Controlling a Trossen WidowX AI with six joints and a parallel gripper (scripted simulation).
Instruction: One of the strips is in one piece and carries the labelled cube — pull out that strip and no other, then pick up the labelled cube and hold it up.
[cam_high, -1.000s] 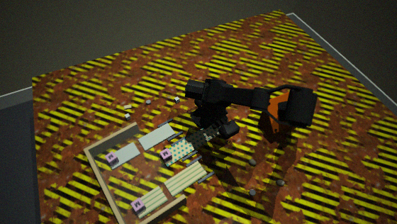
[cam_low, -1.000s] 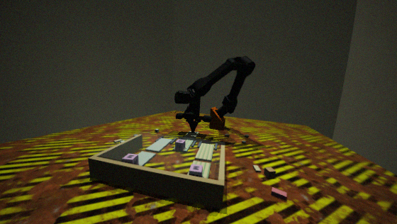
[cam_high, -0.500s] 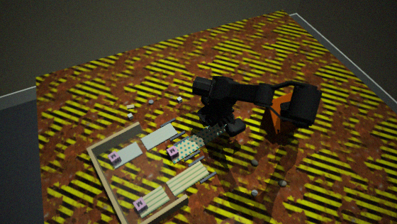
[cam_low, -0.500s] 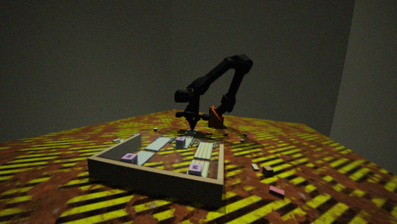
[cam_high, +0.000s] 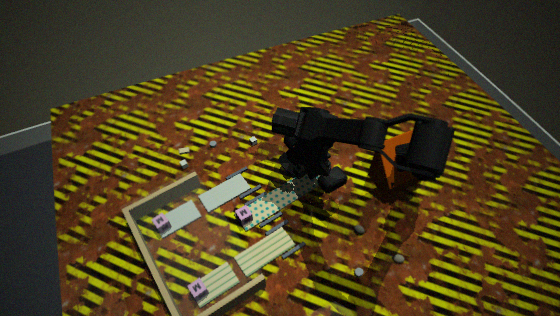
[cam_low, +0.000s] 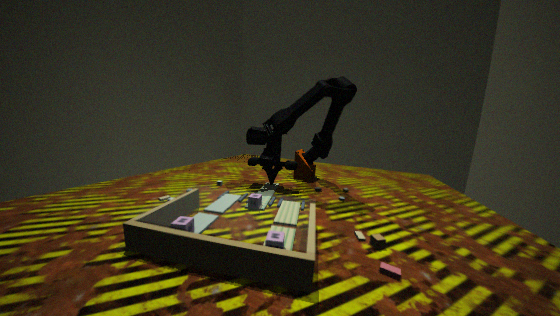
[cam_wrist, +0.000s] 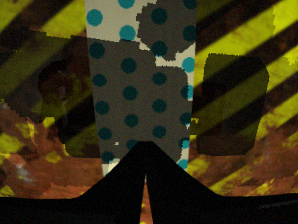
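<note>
The dotted strip lies 9 cm ahead of my gripper tip and 3 cm to the left of it.
</note>
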